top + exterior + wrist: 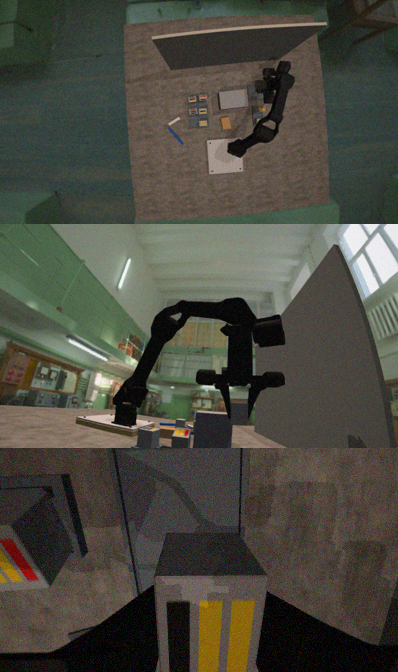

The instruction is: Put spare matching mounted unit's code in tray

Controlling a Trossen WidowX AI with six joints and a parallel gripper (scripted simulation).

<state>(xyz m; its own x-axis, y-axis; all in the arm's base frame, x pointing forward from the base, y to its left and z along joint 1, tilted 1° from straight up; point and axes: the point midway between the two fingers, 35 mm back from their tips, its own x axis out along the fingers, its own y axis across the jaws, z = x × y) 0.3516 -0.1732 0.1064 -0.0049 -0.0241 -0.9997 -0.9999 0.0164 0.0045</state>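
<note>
Now: the dark grey tray 10 mm behind my gripper tip and 90 mm below it. Round my gripper tip: mounted unit (60 mm behind, 190 mm to the left, 40 mm below); tall grey board (180 mm ahead, 200 mm to the left, 130 mm above); dark hex key (90 mm behind, 110 mm to the right, 90 mm below).
</note>
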